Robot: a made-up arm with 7 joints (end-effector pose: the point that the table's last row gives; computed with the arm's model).
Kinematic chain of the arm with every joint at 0, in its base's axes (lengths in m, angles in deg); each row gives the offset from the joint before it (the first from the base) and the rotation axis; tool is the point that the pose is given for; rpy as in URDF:
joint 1: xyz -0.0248 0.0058 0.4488 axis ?
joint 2: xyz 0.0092 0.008 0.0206 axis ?
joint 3: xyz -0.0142 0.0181 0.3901 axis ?
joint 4: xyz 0.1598 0 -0.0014 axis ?
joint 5: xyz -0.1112 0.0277 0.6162 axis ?
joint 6: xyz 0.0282 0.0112 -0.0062 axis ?
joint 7: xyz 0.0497 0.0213 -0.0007 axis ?
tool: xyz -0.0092 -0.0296 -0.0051 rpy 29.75 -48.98 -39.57
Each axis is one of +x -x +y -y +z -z.
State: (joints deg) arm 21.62 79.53 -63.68 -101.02 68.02 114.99 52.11
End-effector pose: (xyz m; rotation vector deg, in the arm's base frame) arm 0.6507 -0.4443 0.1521 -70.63 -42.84 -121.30
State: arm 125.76 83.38 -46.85 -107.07 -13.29 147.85 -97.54
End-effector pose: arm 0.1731 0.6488 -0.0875 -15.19 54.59 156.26
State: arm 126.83 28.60 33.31 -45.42 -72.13 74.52 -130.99
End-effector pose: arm -0.8364 0.5013 1.0241 14.89 -21.69 -130.28
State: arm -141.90 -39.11 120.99 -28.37 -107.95 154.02 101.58
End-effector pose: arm 0.8096 0.1977 1.0841 13.74 165.88 -36.48
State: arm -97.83 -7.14 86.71 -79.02 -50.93 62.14 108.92
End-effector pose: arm 0.7705 -0.0488 1.0170 -114.29 -92.33 -102.43
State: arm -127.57 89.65 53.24 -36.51 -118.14 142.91 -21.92
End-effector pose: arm -0.2935 -1.0254 0.2430 -55.30 -36.71 -28.69
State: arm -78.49 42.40 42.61 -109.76 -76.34 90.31 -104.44
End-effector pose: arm 0.6763 -0.4660 0.2314 53.21 28.06 49.69
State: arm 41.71 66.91 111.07 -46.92 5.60 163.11 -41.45
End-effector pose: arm 0.2125 0.8960 1.0440 146.31 -25.17 -29.33
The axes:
joint 1: +z
joint 2: +y
joint 3: +z
joint 4: -y
joint 5: +z
joint 6: -y
joint 7: -z

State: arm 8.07 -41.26 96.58 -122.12 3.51 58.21 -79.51
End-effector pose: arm -0.2765 0.7431 0.4185 -5.85 43.13 107.06
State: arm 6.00 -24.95 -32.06 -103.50 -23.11 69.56 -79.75
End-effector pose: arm 0.5432 -0.3351 1.0167 32.65 -29.15 20.15
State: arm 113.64 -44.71 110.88 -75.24 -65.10 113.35 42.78
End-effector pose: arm -0.4284 -0.8744 0.7126 -131.72 19.80 -44.19
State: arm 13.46 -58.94 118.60 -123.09 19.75 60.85 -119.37
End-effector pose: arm -0.4504 0.5712 0.1139 -8.86 94.60 112.31
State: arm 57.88 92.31 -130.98 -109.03 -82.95 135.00 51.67
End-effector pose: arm 0.6185 -0.0479 0.9761 -142.98 -55.20 61.60
